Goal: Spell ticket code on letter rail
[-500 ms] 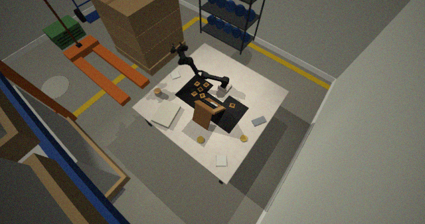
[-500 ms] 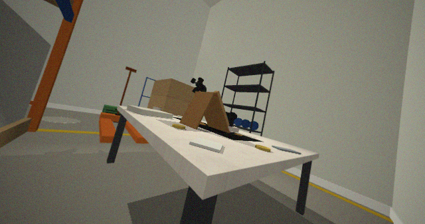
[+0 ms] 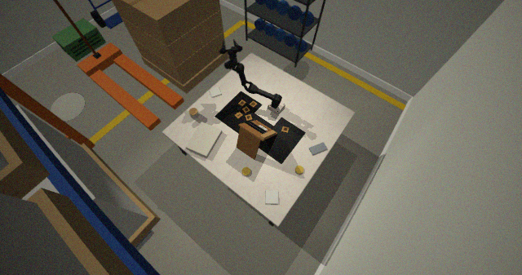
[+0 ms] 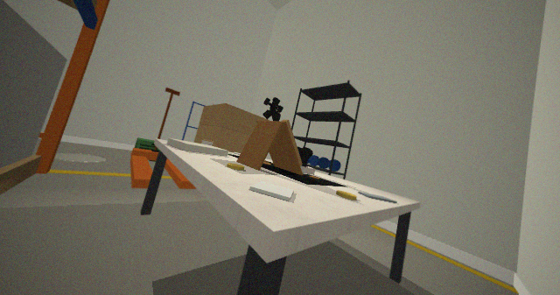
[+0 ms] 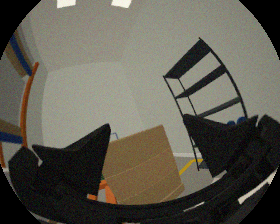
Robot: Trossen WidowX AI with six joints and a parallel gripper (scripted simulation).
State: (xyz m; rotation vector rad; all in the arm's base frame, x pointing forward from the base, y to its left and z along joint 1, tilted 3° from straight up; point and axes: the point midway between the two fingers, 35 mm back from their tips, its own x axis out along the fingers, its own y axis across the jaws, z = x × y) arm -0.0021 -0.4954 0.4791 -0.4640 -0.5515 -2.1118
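The white ticket is 54 cm to the left of my gripper tip, 49 cm below it and 30 cm ahead of it. From my gripper tip the other things lie so: black mat: 57 cm below, 47 cm to the left, 22 cm ahead; then grey card: 104 cm to the left, 57 cm below, 17 cm ahead.
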